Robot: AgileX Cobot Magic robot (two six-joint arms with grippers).
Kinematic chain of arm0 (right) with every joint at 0, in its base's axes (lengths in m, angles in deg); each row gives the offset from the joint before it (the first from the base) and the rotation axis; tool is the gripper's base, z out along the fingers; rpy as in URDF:
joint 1: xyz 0 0 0.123 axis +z
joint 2: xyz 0 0 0 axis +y
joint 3: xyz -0.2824 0 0.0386 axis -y
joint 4: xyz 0.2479 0 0.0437 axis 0.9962 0 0.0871
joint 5: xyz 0 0 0 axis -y
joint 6: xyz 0.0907 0 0.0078 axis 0.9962 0 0.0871
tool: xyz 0 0 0 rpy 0 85 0
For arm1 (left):
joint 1: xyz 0 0 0.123 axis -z
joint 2: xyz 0 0 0 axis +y
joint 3: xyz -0.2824 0 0.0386 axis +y
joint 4: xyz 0.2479 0 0.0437 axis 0.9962 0 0.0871
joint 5: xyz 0 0 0 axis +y
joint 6: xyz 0.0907 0 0.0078 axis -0.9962 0 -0.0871
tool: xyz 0 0 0 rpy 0 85 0
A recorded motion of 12 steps. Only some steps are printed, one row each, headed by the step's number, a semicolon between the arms.
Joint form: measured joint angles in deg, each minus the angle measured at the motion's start. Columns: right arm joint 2, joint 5, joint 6, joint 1, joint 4, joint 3; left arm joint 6, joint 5, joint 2, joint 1, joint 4, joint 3.
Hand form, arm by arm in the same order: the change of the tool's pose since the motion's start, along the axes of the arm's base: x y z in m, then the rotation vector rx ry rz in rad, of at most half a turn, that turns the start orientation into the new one. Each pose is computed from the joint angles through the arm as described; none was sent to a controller.
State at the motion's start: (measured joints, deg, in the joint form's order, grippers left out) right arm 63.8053 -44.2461 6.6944 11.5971 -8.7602 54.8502; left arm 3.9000 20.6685 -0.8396 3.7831 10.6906 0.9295
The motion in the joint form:
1: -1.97 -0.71 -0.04 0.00 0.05 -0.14; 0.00 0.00 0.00 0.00 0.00 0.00
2: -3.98 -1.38 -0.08 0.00 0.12 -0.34; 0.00 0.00 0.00 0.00 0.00 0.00
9: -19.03 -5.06 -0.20 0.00 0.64 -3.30; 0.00 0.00 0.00 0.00 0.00 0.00
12: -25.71 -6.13 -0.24 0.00 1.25 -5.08; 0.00 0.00 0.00 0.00 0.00 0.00
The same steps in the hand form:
1: -0.0080 -0.0017 0.0060 0.0042 -0.0192 -0.0014; 0.0000 0.0000 0.0000 0.0000 0.0000 0.0000
2: -0.0164 -0.0035 0.0115 0.0089 -0.0386 -0.0027; 0.0000 0.0000 0.0000 0.0000 0.0000 0.0000
9: -0.0809 -0.0167 0.0363 0.0468 -0.1811 -0.0098; 0.0000 0.0000 0.0000 0.0000 0.0000 0.0000
12: -0.1091 -0.0219 0.0397 0.0708 -0.2445 -0.0099; 0.0000 0.0000 0.0000 0.0000 0.0000 0.0000

